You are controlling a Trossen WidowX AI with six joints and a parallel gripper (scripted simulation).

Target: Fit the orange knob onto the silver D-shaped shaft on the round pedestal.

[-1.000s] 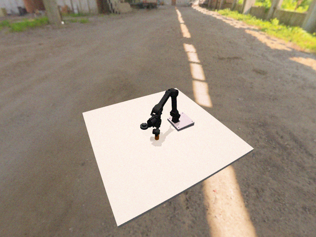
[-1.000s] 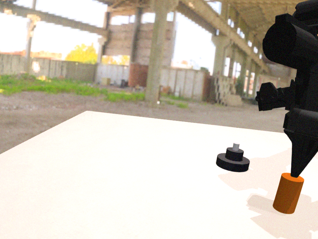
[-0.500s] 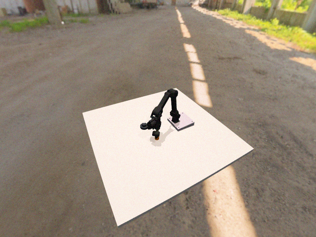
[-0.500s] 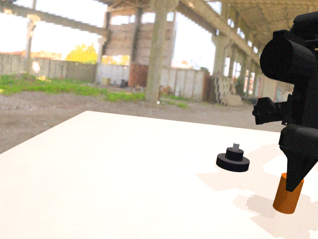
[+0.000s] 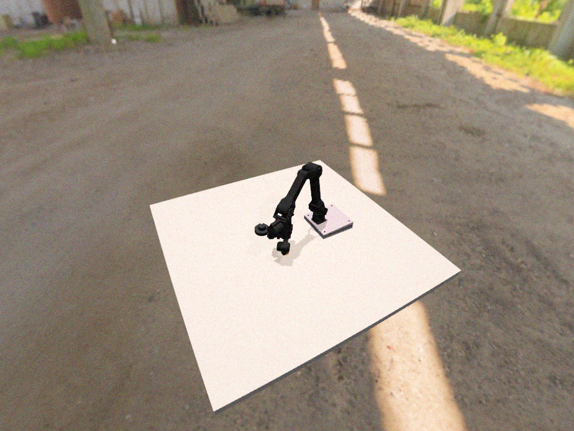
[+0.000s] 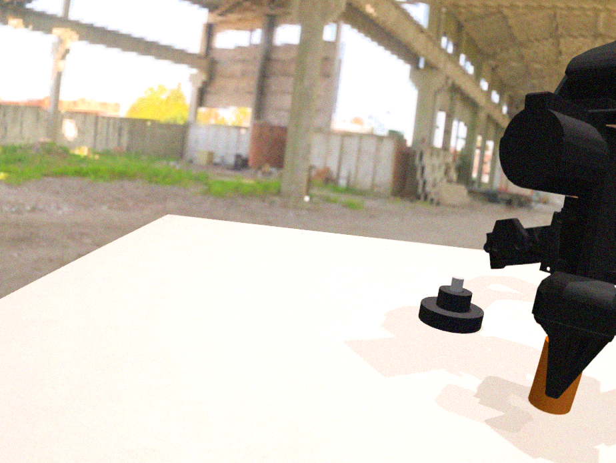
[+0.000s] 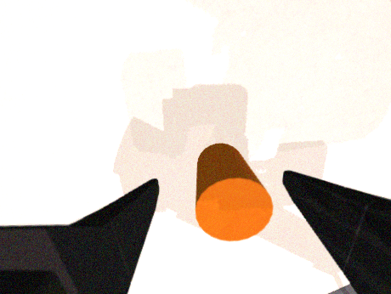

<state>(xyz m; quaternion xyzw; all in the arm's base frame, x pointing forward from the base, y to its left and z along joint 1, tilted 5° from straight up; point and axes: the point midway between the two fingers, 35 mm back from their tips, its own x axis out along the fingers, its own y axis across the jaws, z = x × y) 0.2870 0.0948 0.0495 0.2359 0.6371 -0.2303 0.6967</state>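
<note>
My gripper tip is 20 mm below the orange knob. From my gripper tip the other things lie so: black round pedestal: 210 mm to the right, 20 mm ahead.
</note>
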